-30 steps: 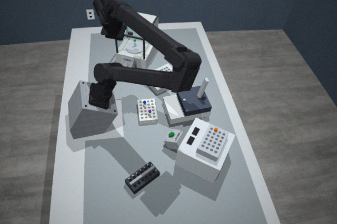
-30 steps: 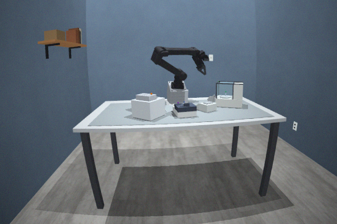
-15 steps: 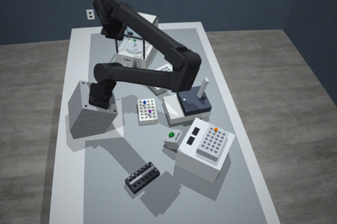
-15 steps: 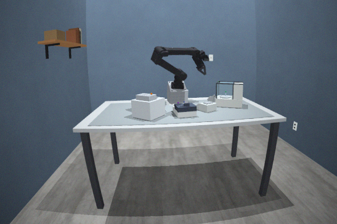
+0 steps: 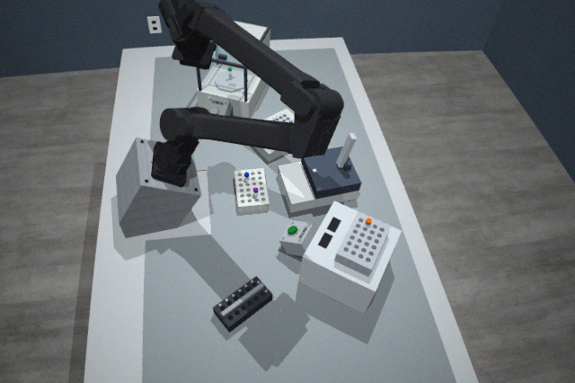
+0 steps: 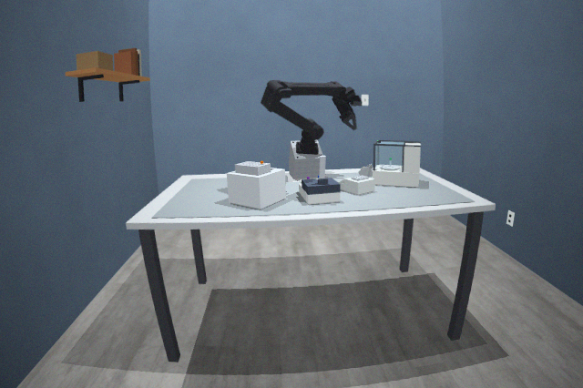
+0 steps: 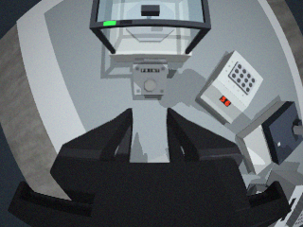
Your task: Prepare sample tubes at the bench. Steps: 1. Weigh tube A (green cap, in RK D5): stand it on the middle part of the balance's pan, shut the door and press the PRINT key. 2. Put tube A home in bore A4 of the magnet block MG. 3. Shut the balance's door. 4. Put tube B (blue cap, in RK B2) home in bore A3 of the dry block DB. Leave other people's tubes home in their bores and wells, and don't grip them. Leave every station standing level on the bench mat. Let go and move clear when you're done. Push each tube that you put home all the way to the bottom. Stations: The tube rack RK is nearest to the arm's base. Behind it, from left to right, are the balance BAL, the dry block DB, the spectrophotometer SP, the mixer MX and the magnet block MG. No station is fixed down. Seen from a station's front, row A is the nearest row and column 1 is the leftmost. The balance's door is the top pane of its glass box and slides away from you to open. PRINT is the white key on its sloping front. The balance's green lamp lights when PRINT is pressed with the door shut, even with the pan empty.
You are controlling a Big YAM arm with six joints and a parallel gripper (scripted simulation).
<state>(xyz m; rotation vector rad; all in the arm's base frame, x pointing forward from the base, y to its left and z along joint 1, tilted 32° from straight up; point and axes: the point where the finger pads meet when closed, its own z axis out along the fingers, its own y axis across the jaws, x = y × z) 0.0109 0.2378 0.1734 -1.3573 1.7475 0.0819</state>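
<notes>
Now: hand 6 cm short of the balance door, 15 cm to the right of it and 7 cm above it. Round my hand: white tube rack (12 cm ahead, 23 cm to the right, 27 cm below); dry block DB (21 cm ahead, 3 cm to the right, 25 cm below); tube B (11 cm ahead, 20 cm to the right, 25 cm below).
</notes>
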